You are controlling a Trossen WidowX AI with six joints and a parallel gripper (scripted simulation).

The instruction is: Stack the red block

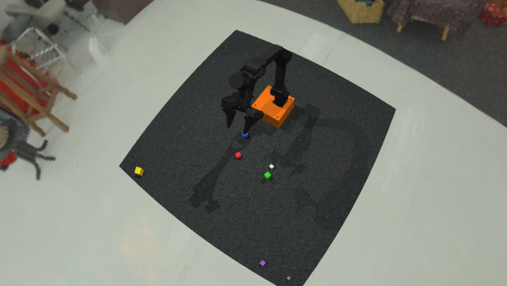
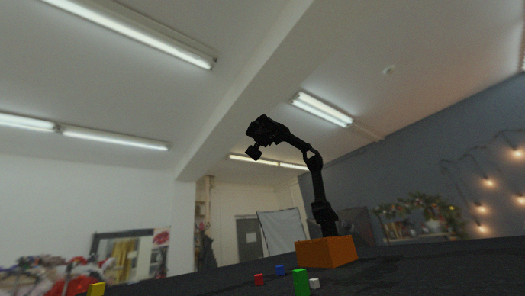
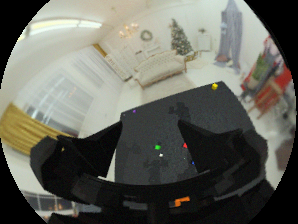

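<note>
My gripper tip is now 44 cm above the white cube, 10 cm to the right of it and 8 cm past it. From my gripper tip the other things lie so: yellow cube 50 cm to the right, 43 cm below, 41 cm ahead; blue cube 43 cm below, 14 cm behind, 12 cm to the right; purple cube 43 cm below, 38 cm to the left, 37 cm ahead.
</note>
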